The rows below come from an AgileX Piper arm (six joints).
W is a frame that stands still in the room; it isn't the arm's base.
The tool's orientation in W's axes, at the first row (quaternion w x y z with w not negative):
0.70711 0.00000 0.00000 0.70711
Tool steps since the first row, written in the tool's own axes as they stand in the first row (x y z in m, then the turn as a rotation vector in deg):
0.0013 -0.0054 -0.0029 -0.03 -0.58 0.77
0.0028 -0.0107 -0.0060 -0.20 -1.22 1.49
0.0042 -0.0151 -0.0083 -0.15 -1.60 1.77
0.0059 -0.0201 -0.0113 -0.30 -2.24 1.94
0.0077 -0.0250 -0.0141 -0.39 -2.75 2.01
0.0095 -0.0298 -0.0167 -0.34 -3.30 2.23
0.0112 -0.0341 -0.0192 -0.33 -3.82 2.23
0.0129 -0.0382 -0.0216 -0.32 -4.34 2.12
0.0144 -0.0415 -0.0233 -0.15 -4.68 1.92
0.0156 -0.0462 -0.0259 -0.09 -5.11 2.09
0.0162 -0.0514 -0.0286 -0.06 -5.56 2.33
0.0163 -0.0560 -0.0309 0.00 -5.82 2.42
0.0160 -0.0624 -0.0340 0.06 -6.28 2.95
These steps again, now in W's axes. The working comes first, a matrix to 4 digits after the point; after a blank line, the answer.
The tool's axes in the first row as the columns of a matrix, in W's axes (used below as rounded here):
0.0000 -1.0000 0.0000
1.0000 0.0000 0.0000
0.0000 0.0000 1.0000

0.0054 0.0013 -0.0029 0.58 -0.03 0.77
0.0107 0.0028 -0.0060 1.22 -0.20 1.49
0.0151 0.0042 -0.0083 1.60 -0.15 1.77
0.0201 0.0059 -0.0113 2.24 -0.30 1.94
0.0250 0.0077 -0.0141 2.75 -0.39 2.01
0.0298 0.0095 -0.0167 3.30 -0.34 2.23
0.0341 0.0112 -0.0192 3.82 -0.33 2.23
0.0382 0.0129 -0.0216 4.34 -0.32 2.12
0.0415 0.0144 -0.0233 4.68 -0.15 1.92
0.0462 0.0156 -0.0259 5.11 -0.09 2.09
0.0514 0.0162 -0.0286 5.56 -0.06 2.33
0.0560 0.0163 -0.0309 5.82 0.00 2.42
0.0624 0.0160 -0.0340 6.28 0.06 2.95

